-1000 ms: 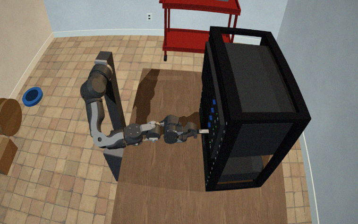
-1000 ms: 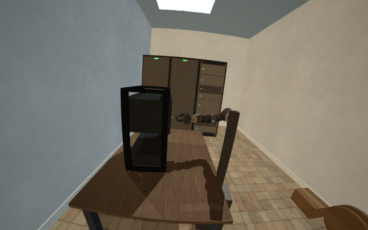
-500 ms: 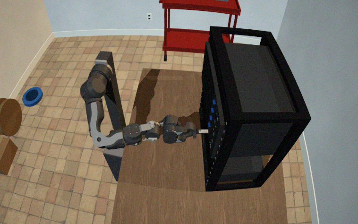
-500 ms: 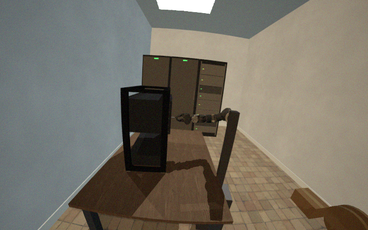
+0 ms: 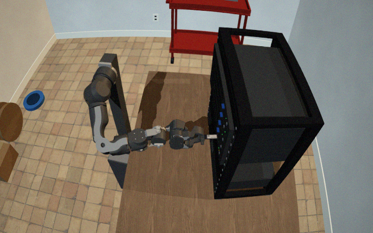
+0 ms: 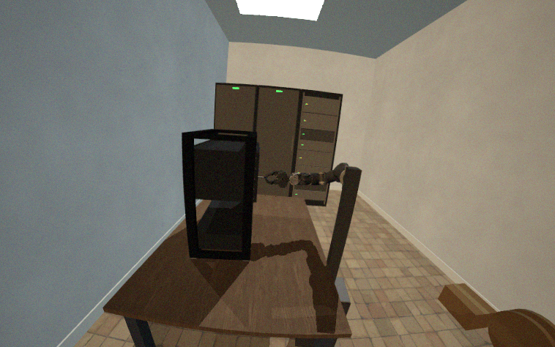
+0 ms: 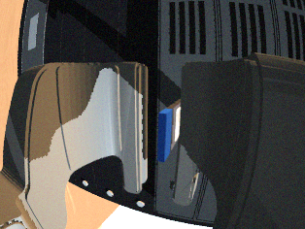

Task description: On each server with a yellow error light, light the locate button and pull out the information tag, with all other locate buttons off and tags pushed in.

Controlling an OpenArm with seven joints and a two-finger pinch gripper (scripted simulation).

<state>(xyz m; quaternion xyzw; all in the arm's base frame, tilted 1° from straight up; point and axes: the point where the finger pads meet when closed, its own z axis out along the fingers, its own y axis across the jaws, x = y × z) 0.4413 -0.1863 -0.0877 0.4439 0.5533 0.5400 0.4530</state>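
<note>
The information tag lies 4 cm ahead of my hand and 1 cm to the left of it. From my hand the other things lie so: grey locate button 7 cm ahead, 6 cm to the right.
</note>
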